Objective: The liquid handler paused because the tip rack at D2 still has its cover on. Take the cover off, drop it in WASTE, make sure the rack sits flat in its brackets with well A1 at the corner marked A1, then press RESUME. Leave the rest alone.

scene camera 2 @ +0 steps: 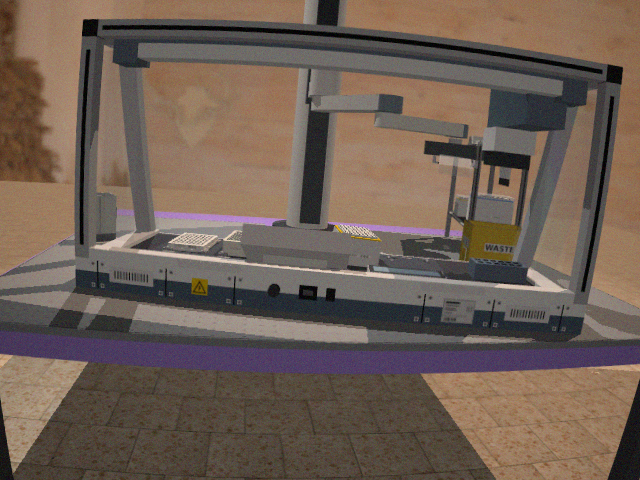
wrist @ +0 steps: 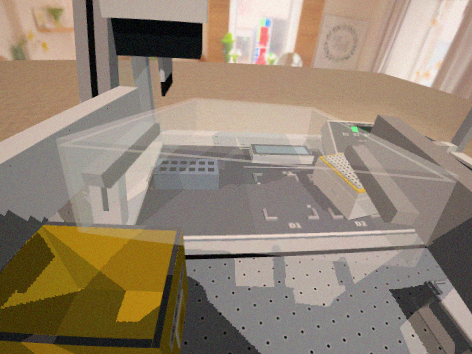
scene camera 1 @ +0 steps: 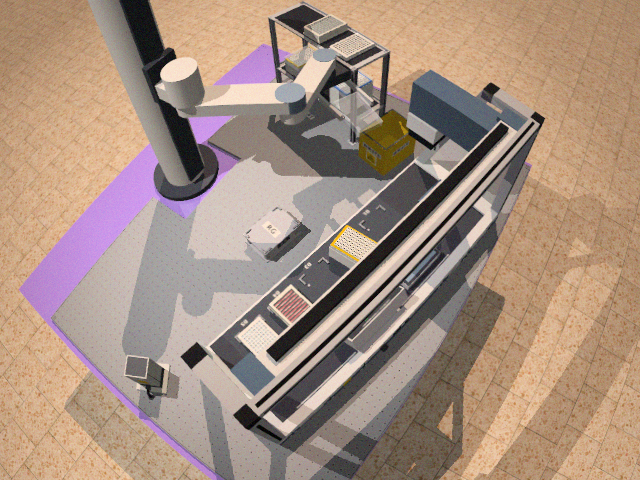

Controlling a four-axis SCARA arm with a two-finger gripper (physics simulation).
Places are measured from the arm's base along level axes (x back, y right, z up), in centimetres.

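Pixels of known places: gripper, fingertip midpoint: (scene camera 2: pixel 455 161) (wrist: pixel 254 121) (scene camera 1: pixel 357 110); arm's base, link origin: (scene camera 1: pixel 186 172).
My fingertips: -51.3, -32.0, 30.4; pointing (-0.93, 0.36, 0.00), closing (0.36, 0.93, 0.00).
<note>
For each thing: its middle in the pictures, then the offset to it from my fingertips, as dx, dy, dz. "*": a spot on its surface instead.
- clear cover, body centre: (wrist: pixel 251 140) (scene camera 1: pixel 357 113) -0.2, +0.1, -1.1
- yellow WASTE bin, body centre: (wrist: pixel 105 307) (scene camera 2: pixel 493 250) (scene camera 1: pixel 387 141) -5.2, -12.2, -22.4
- shelf cart, surface spot: (scene camera 1: pixel 383 85) * +3.7, -23.6, -8.8
- red-striped plate, body centre: (scene camera 2: pixel 246 243) (scene camera 1: pixel 296 311) -14.9, +53.5, -22.4
- white plate, body centre: (scene camera 2: pixel 193 242) (scene camera 1: pixel 263 342) -12.6, +65.7, -23.2
- RG box, body centre: (scene camera 1: pixel 272 232) +7.2, +36.0, -26.4
My gripper (scene camera 1: pixel 352 103) (wrist: pixel 254 121) is shut on the clear cover (scene camera 1: pixel 359 107) (scene camera 2: pixel 455 161) (wrist: pixel 200 120), with one finger on each side. It holds the cover in the air beside the yellow WASTE bin (scene camera 1: pixel 382 152) (scene camera 2: pixel 485 238) (wrist: pixel 130 242); in the wrist view the cover's left end overlaps the bin's far rim. The tip rack (scene camera 1: pixel 355 242) (scene camera 2: pixel 357 232) (wrist: pixel 340 187) with a yellow-edged top is uncovered at D2. Whether it sits flat in its brackets, and where well A1 is, I cannot tell. The RESUME label is not readable in any view.
A shelf cart (scene camera 1: pixel 383 85) stands behind the bin. The blue gantry head (scene camera 1: pixel 449 103) (scene camera 2: pixel 527 111) hangs near the bin. A blue block (scene camera 2: pixel 497 269) (wrist: pixel 187 177), red-striped plate (scene camera 1: pixel 290 304) and white plate (scene camera 1: pixel 257 335) are on the deck. An RG box (scene camera 1: pixel 271 229) stands outside it.
</note>
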